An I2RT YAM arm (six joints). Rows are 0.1 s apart.
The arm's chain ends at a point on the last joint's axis. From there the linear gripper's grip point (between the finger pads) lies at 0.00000 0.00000 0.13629 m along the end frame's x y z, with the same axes.
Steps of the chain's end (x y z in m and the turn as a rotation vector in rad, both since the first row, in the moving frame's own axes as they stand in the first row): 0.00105, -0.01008, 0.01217, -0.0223, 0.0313, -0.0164; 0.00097, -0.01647, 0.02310, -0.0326, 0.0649, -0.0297; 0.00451, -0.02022, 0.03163, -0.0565, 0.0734, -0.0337; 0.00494, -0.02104, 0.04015, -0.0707, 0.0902, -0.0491; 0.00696, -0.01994, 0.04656, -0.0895, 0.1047, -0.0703; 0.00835, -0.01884, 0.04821, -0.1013, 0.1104, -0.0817
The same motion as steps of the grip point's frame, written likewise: 0.00534, -0.00708, 0.01207, -0.0223, 0.0313, -0.0164; 0.00987, -0.01216, 0.02274, -0.0326, 0.0649, -0.0297; 0.01463, -0.01270, 0.03105, -0.0565, 0.0734, -0.0337; 0.01744, -0.01173, 0.03926, -0.0707, 0.0902, -0.0491; 0.02160, -0.00829, 0.04527, -0.0895, 0.1047, -0.0703; 0.02389, -0.00571, 0.04668, -0.1013, 0.1104, -0.0817
